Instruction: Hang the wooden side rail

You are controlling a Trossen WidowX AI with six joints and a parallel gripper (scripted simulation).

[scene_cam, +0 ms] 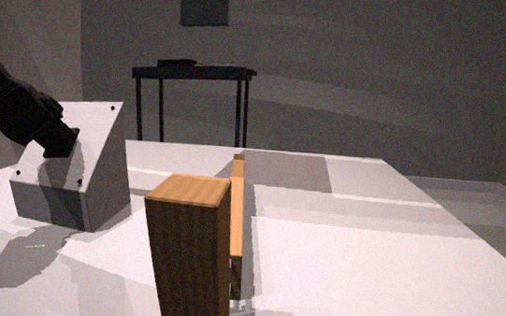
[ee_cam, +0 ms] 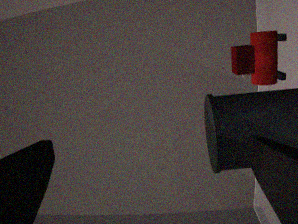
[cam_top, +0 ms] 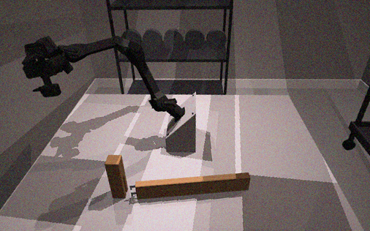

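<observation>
Now: the headboard post 400 mm below my gripper tip, 240 mm to the left of it and 70 mm ahead of it.
</observation>
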